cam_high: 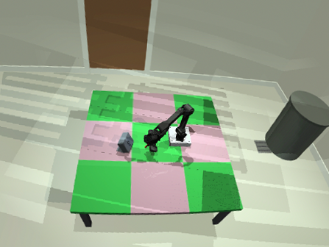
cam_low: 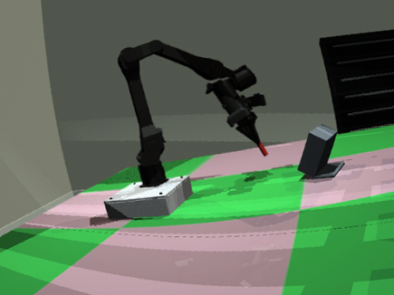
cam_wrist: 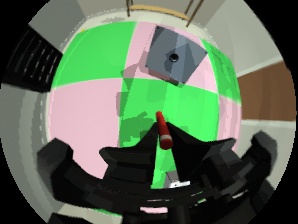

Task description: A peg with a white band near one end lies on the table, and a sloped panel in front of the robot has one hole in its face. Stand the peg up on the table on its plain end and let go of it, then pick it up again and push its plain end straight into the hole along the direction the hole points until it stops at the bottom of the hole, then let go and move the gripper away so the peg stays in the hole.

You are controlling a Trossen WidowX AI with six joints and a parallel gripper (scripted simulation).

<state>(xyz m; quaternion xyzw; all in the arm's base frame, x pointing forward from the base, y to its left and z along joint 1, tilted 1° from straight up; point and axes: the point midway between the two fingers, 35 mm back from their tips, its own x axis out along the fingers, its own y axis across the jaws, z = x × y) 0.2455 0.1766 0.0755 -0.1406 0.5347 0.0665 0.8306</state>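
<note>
Right now the sloped panel is 18 cm ahead of my gripper tip, 1 cm to the right of it and 4 cm below it. Round my gripper tip: red peg: 1 cm behind, 2 cm above.
</note>
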